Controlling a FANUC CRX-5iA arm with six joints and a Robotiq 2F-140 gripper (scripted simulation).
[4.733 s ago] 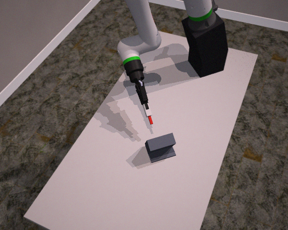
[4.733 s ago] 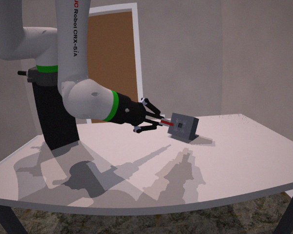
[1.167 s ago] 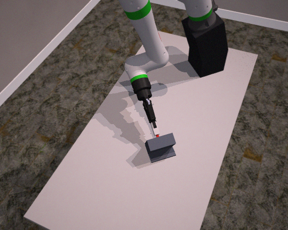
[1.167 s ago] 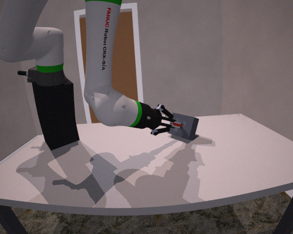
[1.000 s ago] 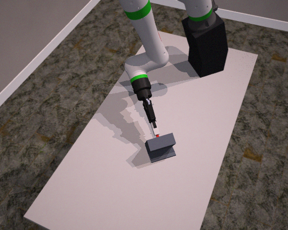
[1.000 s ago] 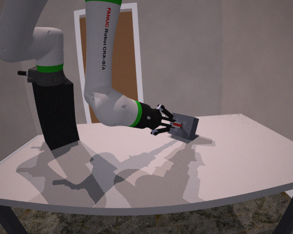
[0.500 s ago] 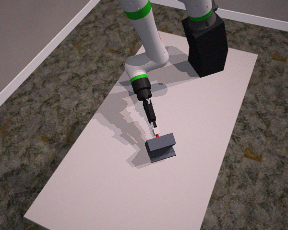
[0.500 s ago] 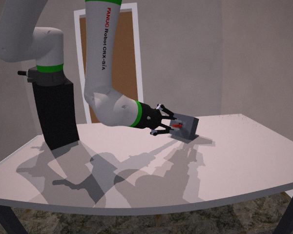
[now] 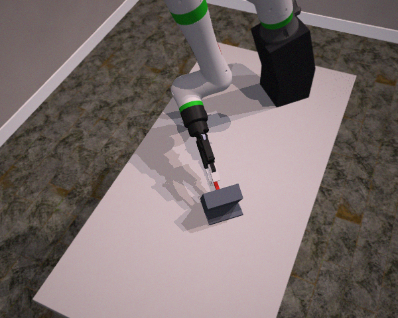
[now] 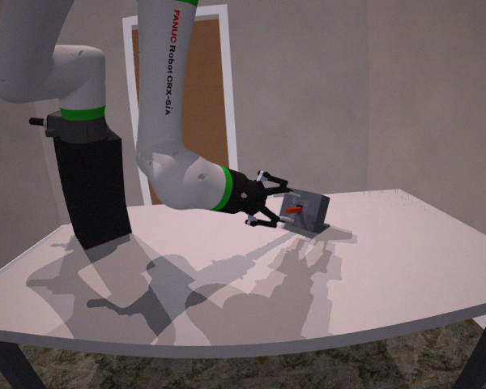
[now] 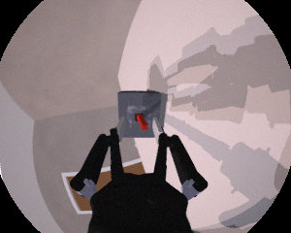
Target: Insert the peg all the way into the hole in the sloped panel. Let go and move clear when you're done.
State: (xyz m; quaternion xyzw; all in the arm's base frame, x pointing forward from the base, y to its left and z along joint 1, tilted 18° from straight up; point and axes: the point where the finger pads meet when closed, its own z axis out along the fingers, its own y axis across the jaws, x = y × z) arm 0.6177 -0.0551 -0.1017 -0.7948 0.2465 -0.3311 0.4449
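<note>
The red peg is 30 mm to the left of my hand, 30 mm ahead of it and 20 mm below it.
</note>
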